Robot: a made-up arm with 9 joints. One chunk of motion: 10 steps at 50 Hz.
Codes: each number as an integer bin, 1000 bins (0 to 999) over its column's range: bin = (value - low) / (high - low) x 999, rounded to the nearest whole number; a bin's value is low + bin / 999 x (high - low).
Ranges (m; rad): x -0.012..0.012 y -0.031..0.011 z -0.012..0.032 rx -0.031..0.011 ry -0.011..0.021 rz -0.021..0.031
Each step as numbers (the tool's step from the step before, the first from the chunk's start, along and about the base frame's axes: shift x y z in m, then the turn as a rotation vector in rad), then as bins.
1 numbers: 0.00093 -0.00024 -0.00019 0.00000 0.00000 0.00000
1 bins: 538 732 268 737 343 403
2 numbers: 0.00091 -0.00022 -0.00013 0.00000 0.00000 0.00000
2 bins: 537 732 270 737 343 403
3 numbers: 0.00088 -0.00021 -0.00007 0.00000 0.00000 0.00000
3 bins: 536 732 271 737 343 403
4 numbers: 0.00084 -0.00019 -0.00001 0.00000 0.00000 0.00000
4 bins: 534 733 272 737 343 403
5 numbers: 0.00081 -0.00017 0.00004 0.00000 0.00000 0.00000
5 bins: 533 733 273 737 343 403
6 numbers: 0.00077 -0.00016 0.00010 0.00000 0.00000 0.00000
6 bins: 532 734 275 737 343 403
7 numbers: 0.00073 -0.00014 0.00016 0.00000 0.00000 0.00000
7 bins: 530 734 276 737 343 403
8 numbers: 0.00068 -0.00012 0.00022 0.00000 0.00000 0.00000
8 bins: 528 735 277 737 343 403
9 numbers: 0.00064 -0.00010 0.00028 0.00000 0.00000 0.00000
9 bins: 526 735 279 737 343 403
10 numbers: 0.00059 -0.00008 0.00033 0.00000 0.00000 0.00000
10 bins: 524 735 280 737 343 403
